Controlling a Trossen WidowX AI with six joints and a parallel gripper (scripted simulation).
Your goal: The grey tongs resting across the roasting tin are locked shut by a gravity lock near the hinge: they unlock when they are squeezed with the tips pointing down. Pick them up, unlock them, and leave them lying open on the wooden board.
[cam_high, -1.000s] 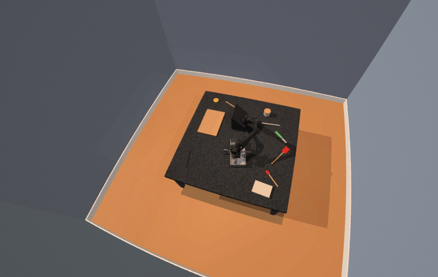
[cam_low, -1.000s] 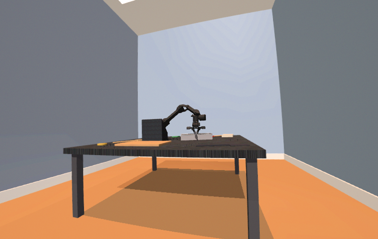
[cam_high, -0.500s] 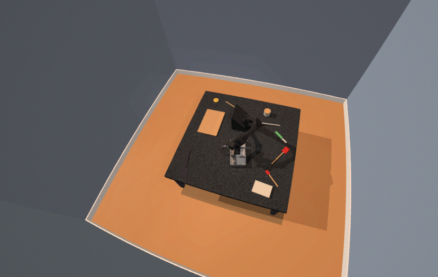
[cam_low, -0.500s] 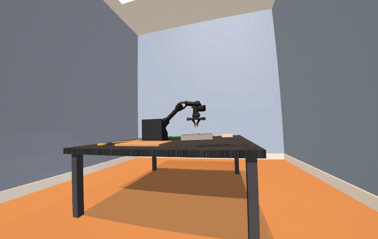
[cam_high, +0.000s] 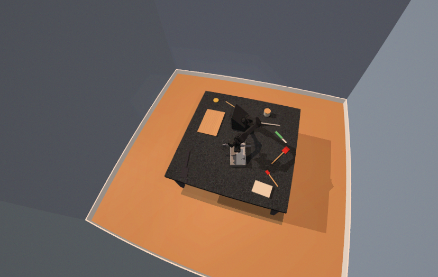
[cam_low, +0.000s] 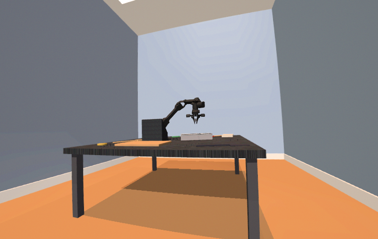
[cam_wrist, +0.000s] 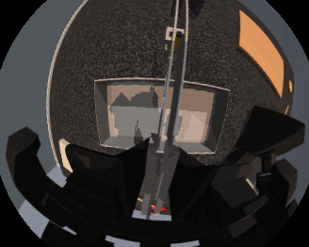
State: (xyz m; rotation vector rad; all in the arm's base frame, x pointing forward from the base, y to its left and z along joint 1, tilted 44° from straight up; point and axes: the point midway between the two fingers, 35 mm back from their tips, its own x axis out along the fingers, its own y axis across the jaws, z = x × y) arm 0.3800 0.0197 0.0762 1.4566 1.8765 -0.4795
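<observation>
Now: gripper tip 290 mm past the wooden board, 440 mm to the left of it and 150 mm above it. Also, from my gripper tip: green-handled tool 360 mm behind, 400 mm to the left, 150 mm below; roasting tin 130 mm below; pale board 280 mm ahead, 360 mm to the left, 140 mm below.
</observation>
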